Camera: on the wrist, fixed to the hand. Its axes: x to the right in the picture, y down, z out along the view.
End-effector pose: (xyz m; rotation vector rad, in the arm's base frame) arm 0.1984 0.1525 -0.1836 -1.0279 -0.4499 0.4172
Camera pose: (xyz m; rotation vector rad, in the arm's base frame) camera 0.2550 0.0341 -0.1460 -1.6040 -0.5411 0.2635
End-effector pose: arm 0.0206 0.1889 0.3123 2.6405 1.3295 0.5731
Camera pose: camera -0.0930 0.2327 0.3741 2.1568 0.9707 0.8757
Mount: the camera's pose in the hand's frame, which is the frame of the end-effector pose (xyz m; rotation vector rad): -0.0095 -0.0938 -0.0988 -0.5881 0.0492 0.0035
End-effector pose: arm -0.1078 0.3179 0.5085 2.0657 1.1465 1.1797
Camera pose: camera -0.2355 0.3600 0.4845 1.5941 0.6979 1.3743
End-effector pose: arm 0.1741 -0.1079 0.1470 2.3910 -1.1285 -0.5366
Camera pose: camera 0.2775 -0.0250 0.1797 1.8794 -0.8090 -0.6920
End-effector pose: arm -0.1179 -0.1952 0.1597 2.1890 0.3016 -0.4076
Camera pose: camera -0.1418 -0.0609 0.1524 1.6237 0.3887 -0.2243
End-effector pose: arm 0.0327 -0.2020 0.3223 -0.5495 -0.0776 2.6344
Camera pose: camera 0.1181 -0.1253 0.2483 -0.7970 -0.8528 2.5794
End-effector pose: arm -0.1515 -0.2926 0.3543 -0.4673 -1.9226 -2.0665
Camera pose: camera -0.1863 -0.3842 0.2592 -0.5280 -1.2553 -2.5972
